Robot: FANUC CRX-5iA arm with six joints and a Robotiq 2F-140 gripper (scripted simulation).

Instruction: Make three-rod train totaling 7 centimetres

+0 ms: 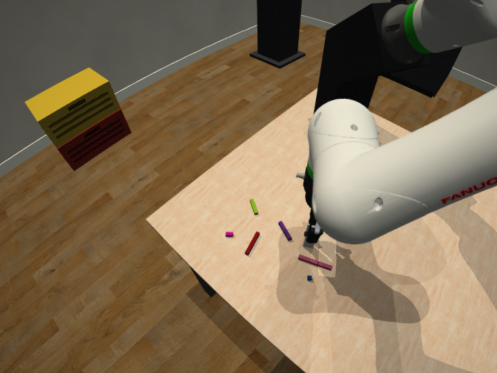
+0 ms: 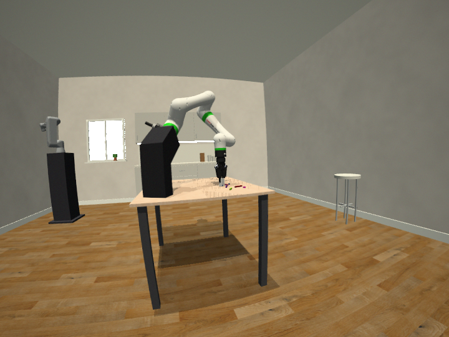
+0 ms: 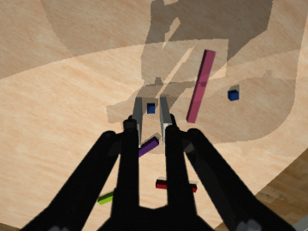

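Now: the blue cube 30 mm below my hand. Also, from my hand: red rod 110 mm ahead, 100 mm to the right, 30 mm below; then pink rod 50 mm to the left, 40 mm ahead, 30 mm below; then purple rod 70 mm to the right, 30 mm below, 20 mm ahead.
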